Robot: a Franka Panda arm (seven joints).
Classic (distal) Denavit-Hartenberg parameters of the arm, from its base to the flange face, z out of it. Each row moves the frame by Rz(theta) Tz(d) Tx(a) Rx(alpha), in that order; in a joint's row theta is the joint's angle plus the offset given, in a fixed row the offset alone. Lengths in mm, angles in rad.
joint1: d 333; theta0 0; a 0; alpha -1.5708
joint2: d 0; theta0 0; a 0; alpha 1.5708
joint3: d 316; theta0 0; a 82.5; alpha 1.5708
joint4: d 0; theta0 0; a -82.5; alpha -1.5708
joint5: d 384; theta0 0; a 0; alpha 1.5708
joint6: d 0; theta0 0; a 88; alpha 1.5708
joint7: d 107; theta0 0; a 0; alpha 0
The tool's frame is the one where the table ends.
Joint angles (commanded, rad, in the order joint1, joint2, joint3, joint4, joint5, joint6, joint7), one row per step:
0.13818, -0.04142, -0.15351, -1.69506, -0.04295, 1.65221, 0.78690
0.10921, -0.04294, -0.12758, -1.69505, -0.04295, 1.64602, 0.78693
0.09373, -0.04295, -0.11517, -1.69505, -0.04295, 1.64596, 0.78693
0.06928, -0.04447, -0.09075, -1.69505, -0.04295, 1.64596, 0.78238
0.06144, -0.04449, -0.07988, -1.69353, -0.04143, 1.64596, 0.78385
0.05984, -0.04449, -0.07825, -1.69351, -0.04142, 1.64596, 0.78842
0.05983, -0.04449, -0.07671, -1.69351, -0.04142, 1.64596, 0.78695
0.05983, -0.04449, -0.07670, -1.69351, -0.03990, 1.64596, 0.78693
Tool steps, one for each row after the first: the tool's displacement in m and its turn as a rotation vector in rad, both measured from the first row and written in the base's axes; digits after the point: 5 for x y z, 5 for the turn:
-0.00114, -0.00145, 0.00037, -0.00082, 0.00453, -0.00332
-0.00122, -0.00299, 0.00041, -0.00134, 0.00453, -0.00641
-0.00164, -0.00277, 0.00130, -0.00225, 0.00309, -0.00192
-0.00152, -0.00085, 0.00206, -0.00126, 0.00144, -0.00049
-0.00152, -0.00082, 0.00207, -0.00133, 0.00124, -0.00503
-0.00149, 0.00003, 0.00207, -0.00140, 0.00129, -0.00203
-0.00149, 0.00019, 0.00207, 0.00012, 0.00127, -0.00212

